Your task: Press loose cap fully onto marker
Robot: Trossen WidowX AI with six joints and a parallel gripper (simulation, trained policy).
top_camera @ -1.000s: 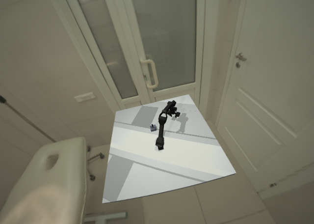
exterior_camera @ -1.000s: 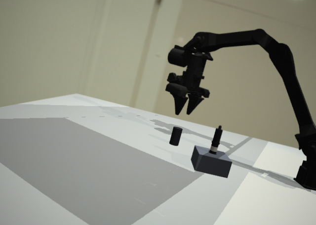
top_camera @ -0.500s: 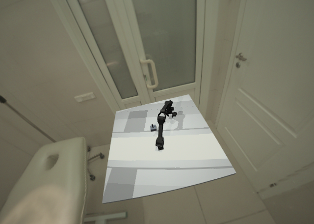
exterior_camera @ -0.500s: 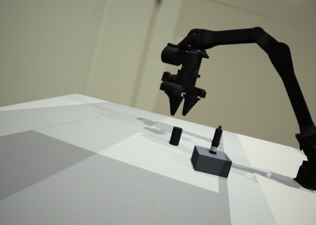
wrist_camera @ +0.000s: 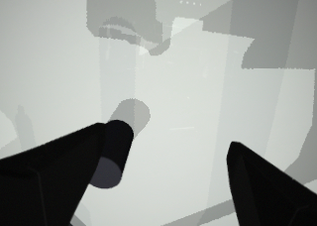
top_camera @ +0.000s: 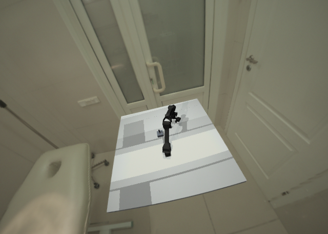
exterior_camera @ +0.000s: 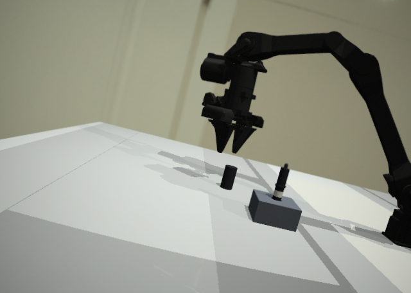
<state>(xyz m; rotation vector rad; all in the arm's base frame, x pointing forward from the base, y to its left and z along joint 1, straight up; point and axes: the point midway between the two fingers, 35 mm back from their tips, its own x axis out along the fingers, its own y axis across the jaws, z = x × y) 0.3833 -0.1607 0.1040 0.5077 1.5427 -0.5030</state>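
Now: the black cap 60 mm to the left of my gripper tip, 40 mm below it and 10 mm behind it. From my gripper tip the other things lie so: dark grey holder block 210 mm to the left, 90 mm behind, 50 mm below.
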